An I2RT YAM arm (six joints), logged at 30 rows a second.
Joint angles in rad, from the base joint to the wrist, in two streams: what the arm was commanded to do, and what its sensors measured. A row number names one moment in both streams.
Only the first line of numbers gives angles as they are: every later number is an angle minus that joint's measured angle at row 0.
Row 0, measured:
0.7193 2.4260 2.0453 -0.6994 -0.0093 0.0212
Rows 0 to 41, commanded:
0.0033 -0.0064 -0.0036 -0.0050 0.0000 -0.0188
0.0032 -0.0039 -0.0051 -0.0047 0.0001 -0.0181
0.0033 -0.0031 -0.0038 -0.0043 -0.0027 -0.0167
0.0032 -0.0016 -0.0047 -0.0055 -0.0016 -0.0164
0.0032 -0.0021 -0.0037 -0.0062 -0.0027 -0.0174
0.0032 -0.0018 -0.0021 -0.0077 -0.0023 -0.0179
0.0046 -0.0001 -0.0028 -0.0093 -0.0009 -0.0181
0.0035 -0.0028 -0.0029 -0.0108 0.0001 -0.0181
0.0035 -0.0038 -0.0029 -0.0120 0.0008 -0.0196
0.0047 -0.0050 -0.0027 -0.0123 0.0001 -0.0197
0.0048 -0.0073 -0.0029 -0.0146 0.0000 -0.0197
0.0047 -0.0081 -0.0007 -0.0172 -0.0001 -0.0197
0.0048 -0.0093 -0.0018 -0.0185 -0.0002 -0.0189
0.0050 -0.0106 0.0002 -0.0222 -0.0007 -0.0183
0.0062 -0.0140 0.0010 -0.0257 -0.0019 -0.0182
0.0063 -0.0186 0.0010 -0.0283 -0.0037 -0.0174
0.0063 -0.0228 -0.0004 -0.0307 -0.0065 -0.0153
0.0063 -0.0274 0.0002 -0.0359 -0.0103 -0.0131
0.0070 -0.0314 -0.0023 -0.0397 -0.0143 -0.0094
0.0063 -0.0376 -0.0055 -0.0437 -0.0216 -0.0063
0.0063 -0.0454 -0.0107 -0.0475 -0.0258 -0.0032
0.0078 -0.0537 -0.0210 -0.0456 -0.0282 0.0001
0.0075 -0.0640 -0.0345 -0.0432 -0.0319 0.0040
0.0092 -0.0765 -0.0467 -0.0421 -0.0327 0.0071
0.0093 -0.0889 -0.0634 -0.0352 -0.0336 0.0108
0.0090 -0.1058 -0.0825 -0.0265 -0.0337 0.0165
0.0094 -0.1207 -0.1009 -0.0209 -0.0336 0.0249
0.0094 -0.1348 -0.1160 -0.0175 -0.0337 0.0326
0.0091 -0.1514 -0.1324 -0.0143 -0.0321 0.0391
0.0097 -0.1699 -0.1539 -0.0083 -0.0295 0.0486
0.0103 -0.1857 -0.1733 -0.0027 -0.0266 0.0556
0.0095 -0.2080 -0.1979 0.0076 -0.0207 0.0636
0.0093 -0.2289 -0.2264 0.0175 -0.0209 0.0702
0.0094 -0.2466 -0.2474 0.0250 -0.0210 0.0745
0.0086 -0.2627 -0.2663 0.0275 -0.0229 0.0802
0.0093 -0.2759 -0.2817 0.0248 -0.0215 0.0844
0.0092 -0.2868 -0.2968 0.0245 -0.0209 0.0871
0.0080 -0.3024 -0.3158 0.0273 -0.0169 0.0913
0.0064 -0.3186 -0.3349 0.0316 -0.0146 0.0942
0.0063 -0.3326 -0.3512 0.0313 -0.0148 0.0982
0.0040 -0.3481 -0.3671 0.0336 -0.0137 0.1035
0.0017 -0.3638 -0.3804 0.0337 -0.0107 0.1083
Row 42, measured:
0.0053 -0.3246 -0.3556 0.0141 -0.0245 0.0835
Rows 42 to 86, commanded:
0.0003 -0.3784 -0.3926 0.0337 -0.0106 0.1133
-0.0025 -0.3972 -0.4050 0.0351 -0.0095 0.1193
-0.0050 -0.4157 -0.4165 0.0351 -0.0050 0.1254
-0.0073 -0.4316 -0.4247 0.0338 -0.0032 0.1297
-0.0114 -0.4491 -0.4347 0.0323 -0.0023 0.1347
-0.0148 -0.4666 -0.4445 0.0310 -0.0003 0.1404
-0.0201 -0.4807 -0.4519 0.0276 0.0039 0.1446
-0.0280 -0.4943 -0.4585 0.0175 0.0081 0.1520
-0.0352 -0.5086 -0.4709 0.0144 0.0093 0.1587
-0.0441 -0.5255 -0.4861 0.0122 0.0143 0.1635
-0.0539 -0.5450 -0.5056 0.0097 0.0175 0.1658
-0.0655 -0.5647 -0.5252 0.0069 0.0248 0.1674
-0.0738 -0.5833 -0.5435 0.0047 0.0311 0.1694
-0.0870 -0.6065 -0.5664 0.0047 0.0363 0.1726
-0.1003 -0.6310 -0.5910 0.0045 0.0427 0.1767
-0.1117 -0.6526 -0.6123 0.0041 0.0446 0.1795
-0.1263 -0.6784 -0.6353 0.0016 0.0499 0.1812
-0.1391 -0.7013 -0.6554 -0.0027 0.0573 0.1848
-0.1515 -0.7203 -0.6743 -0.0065 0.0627 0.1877
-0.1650 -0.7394 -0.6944 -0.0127 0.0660 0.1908
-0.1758 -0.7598 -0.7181 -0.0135 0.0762 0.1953
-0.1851 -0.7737 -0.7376 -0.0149 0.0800 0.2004
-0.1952 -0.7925 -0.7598 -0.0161 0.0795 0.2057
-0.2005 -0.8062 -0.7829 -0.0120 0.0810 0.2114
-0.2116 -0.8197 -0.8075 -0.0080 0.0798 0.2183
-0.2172 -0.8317 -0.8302 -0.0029 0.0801 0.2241
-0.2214 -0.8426 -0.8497 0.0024 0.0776 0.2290
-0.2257 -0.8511 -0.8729 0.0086 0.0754 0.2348
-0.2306 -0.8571 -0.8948 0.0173 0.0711 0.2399
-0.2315 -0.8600 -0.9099 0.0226 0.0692 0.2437
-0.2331 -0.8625 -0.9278 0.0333 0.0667 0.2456
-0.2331 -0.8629 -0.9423 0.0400 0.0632 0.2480
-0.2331 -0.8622 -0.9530 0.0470 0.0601 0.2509
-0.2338 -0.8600 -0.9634 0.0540 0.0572 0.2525
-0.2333 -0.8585 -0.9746 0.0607 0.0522 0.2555
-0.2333 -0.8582 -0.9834 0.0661 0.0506 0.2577
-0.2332 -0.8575 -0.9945 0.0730 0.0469 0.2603
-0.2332 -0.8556 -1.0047 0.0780 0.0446 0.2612
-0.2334 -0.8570 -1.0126 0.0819 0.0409 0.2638
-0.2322 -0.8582 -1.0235 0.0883 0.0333 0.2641
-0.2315 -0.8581 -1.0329 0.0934 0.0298 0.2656
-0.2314 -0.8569 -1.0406 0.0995 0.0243 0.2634
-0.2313 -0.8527 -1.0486 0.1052 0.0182 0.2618
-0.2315 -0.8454 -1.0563 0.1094 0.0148 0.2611
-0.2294 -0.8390 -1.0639 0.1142 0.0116 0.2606
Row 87, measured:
-0.2327 -0.8503 -1.0502 0.0816 0.0320 0.2475
